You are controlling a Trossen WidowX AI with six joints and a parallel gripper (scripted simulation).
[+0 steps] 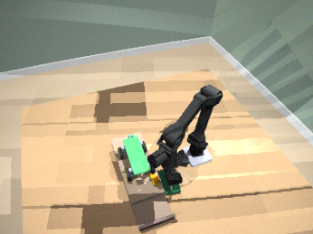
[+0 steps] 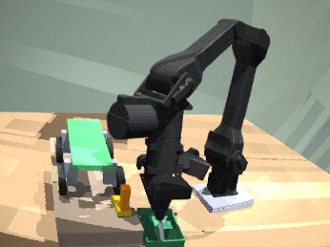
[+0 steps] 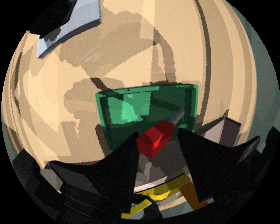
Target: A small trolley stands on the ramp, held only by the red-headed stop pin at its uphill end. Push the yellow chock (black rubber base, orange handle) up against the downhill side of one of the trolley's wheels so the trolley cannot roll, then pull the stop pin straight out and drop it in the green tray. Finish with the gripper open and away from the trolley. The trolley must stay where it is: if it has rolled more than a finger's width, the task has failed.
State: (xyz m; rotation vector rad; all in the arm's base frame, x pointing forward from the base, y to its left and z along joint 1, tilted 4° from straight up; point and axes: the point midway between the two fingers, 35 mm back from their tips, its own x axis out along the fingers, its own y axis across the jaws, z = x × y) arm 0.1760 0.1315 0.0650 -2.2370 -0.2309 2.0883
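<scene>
The red-headed stop pin is 10 mm to the left of my gripper tip. Also, from my gripper tip: trolley 140 mm ahead, 80 mm to the right, 70 mm above; chock 70 mm ahead, 40 mm above, 10 mm to the left.
</scene>
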